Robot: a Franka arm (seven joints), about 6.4 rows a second.
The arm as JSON. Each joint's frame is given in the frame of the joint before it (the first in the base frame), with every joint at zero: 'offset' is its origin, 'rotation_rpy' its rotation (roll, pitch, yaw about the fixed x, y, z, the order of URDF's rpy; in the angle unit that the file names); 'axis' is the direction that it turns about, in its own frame. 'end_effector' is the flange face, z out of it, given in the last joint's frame.
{
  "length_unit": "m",
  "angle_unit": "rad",
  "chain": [
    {
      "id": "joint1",
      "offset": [
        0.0,
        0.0,
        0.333
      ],
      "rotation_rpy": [
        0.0,
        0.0,
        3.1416
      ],
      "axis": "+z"
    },
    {
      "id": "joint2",
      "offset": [
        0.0,
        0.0,
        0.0
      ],
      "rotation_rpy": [
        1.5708,
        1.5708,
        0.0
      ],
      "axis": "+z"
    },
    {
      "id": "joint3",
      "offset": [
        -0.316,
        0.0,
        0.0
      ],
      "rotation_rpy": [
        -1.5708,
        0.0,
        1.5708
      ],
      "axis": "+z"
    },
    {
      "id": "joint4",
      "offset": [
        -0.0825,
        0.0,
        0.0
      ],
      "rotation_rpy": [
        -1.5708,
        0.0,
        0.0
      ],
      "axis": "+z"
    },
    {
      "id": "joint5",
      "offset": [
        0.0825,
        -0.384,
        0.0
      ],
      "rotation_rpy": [
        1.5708,
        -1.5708,
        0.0
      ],
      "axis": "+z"
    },
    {
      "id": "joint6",
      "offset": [
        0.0,
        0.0,
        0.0
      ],
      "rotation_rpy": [
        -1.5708,
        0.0,
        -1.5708
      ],
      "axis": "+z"
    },
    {
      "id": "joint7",
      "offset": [
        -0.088,
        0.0,
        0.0
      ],
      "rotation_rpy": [
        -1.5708,
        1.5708,
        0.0
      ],
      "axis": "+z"
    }
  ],
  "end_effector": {
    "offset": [
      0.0,
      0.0,
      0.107
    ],
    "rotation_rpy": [
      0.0,
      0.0,
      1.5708
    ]
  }
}
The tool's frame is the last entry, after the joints.
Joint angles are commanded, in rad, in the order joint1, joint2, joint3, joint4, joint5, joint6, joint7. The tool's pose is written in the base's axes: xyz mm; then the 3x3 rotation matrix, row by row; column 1 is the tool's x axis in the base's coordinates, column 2 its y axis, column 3 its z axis. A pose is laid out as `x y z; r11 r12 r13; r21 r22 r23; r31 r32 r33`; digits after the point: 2 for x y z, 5 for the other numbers.
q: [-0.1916, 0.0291, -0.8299, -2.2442, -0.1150, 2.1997, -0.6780]
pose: 267.46 -443.53 353.29; 0.95499 -0.26713 -0.12900; -0.27036 -0.96273 -0.00784; -0.12209 0.04237 -0.99161
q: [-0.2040, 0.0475, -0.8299, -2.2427, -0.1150, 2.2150, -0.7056]
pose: 263.62 -448.58 348.75; 0.95829 -0.25055 -0.13751; -0.25512 -0.96677 -0.01640; -0.12883 0.05080 -0.99036
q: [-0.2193, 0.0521, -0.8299, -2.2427, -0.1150, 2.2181, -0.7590]
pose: 257.01 -452.84 347.40; 0.96679 -0.21350 -0.14047; -0.21781 -0.97586 -0.01587; -0.13369 0.04594 -0.98996
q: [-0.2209, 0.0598, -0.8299, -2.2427, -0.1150, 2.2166, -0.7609]
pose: 256.28 -453.14 344.59; 0.96565 -0.21303 -0.14876; -0.21728 -0.97603 -0.01273; -0.14248 0.04462 -0.98879
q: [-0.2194, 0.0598, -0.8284, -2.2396, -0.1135, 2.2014, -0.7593]
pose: 257.09 -451.79 344.67; 0.96449 -0.21417 -0.15460; -0.21715 -0.97613 -0.00249; -0.15038 0.03597 -0.98797
